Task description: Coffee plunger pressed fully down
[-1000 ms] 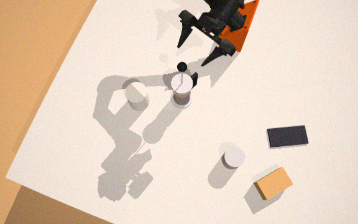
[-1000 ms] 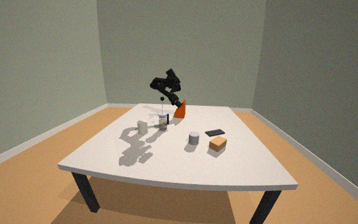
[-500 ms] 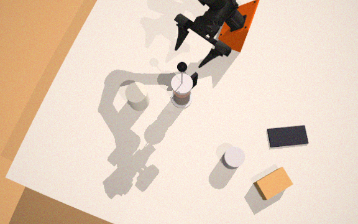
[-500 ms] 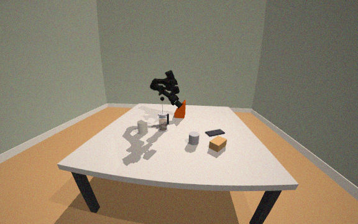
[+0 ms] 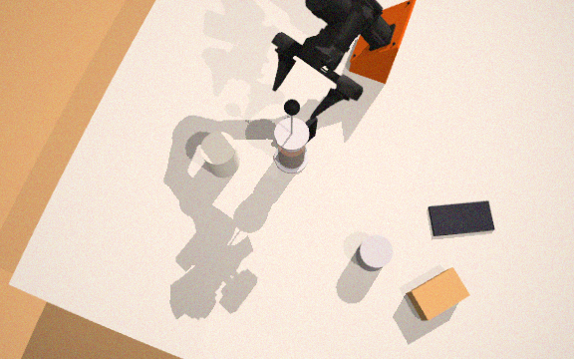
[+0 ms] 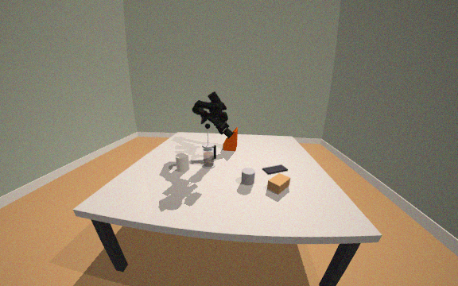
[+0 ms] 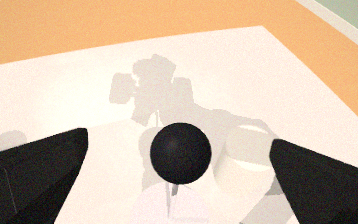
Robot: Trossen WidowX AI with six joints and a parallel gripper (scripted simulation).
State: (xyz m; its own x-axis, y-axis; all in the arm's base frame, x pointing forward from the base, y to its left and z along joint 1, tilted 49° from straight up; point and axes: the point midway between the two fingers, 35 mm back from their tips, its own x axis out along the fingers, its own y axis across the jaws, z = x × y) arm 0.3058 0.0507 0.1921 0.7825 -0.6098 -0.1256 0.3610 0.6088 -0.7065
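Now: gripper tip 1 cm past the glass coffee press, 1 cm to the right of it and 15 cm above it. Round my gripper tip: cream mug (7 cm ahead, 15 cm to the right, 23 cm below).
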